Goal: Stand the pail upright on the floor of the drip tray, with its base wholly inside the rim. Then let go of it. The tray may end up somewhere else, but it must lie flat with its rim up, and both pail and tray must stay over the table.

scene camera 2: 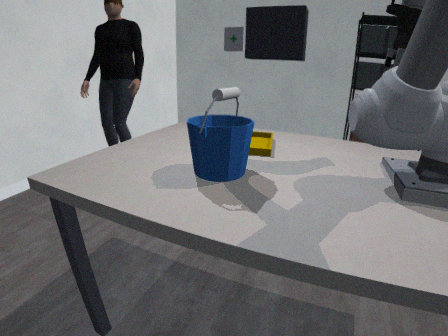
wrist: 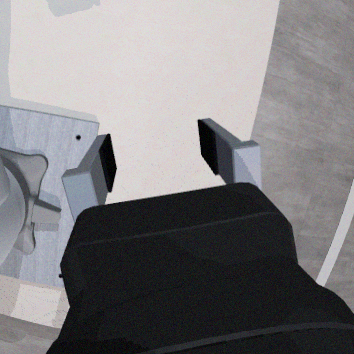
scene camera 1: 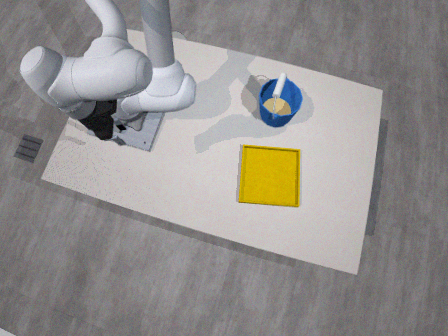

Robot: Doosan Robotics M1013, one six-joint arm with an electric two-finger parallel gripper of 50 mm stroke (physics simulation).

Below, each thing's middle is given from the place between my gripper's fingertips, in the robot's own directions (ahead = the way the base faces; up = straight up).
I see the yellow drip tray (scene camera 1: 269,175) 52 cm ahead of my hand, 14 cm to the left of it and 32 cm below it.
